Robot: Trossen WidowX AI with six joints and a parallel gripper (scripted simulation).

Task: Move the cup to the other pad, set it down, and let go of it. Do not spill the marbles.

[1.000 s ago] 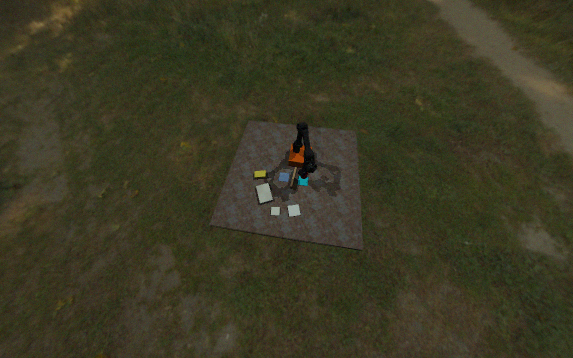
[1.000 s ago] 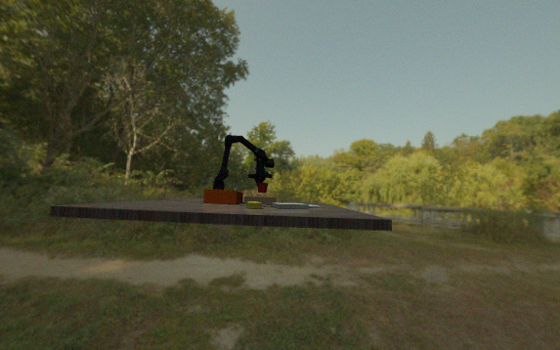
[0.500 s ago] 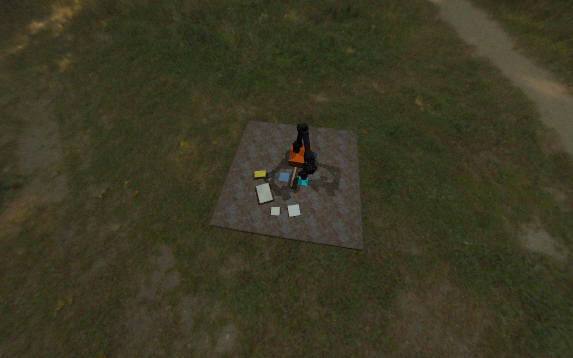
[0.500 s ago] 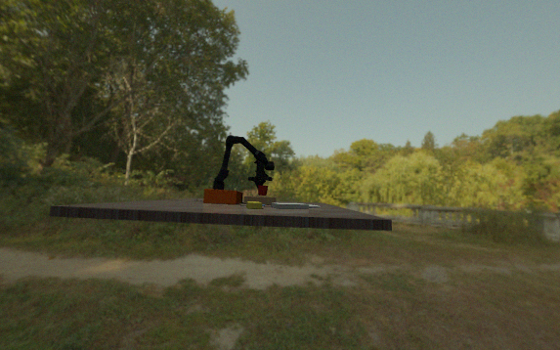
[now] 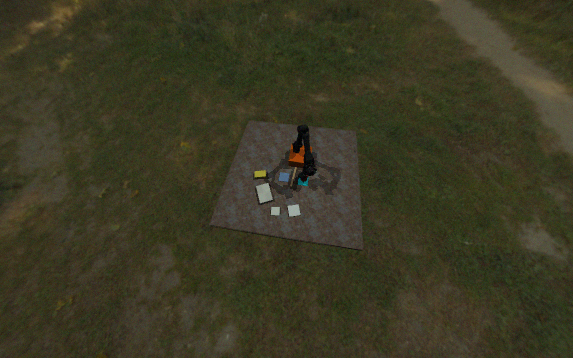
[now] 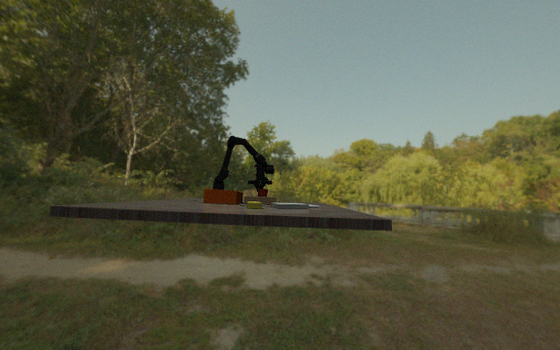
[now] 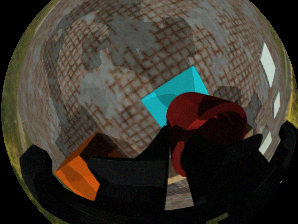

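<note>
Now: gripper tip 20 mm short of the cyan pad, 20 mm to the left of it and 80 mm above it. The rest, counted from my gripper tip: light blue pad 210 mm to the right, 80 mm below; wooden stick 10 mm ahead, 110 mm to the right, 50 mm below; red cup 30 mm ahead, 20 mm to the right.
</note>
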